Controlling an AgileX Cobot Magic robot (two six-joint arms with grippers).
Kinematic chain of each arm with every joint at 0, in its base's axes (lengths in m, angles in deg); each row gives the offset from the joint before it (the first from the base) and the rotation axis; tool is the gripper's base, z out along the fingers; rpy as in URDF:
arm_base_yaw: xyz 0 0 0.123 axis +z
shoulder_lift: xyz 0 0 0 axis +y
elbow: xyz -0.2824 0 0.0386 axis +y
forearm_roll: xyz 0.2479 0 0.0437 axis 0.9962 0 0.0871
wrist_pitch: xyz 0 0 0 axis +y
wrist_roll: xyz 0.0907 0 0.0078 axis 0.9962 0 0.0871
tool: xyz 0 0 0 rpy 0 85 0
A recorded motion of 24 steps. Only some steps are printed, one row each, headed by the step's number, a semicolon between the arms.
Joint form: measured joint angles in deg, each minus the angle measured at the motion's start. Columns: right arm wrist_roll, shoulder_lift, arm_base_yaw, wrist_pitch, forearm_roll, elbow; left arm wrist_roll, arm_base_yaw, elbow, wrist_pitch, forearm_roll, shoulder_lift.
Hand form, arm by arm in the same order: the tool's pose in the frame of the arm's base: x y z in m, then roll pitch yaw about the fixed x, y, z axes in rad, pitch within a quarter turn. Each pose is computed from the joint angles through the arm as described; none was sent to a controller.
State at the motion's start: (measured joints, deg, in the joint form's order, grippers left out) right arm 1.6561 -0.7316 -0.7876 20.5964 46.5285 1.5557; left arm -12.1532 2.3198 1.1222 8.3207 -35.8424 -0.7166
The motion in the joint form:
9: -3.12 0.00 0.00 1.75 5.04 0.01; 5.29 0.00 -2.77 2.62 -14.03 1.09
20: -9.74 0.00 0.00 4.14 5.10 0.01; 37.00 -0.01 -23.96 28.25 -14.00 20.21
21: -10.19 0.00 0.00 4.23 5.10 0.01; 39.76 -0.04 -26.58 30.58 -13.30 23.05
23: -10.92 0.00 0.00 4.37 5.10 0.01; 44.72 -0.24 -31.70 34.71 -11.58 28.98
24: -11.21 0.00 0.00 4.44 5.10 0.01; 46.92 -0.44 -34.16 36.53 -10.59 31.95
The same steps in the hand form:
9: 0.0515 0.0265 0.1827 1.7874 0.6697 1.9998; 0.0553 -0.0111 0.2113 -1.5880 0.5875 -1.6854
20: 0.0502 0.0293 0.1804 1.8434 0.7709 2.0903; 0.0706 -0.0387 0.2876 -2.1161 1.0376 -2.5035
21: 0.0501 0.0294 0.1803 1.8467 0.7780 2.0954; 0.0756 -0.0403 0.2961 -2.2226 1.0597 -2.6388
23: 0.0500 0.0295 0.1802 1.8521 0.7896 2.1036; 0.0884 -0.0426 0.3111 -2.4458 1.0754 -2.9160
24: 0.0500 0.0296 0.1801 1.8545 0.7941 2.1072; 0.0957 -0.0435 0.3176 -2.5519 1.0705 -3.0483

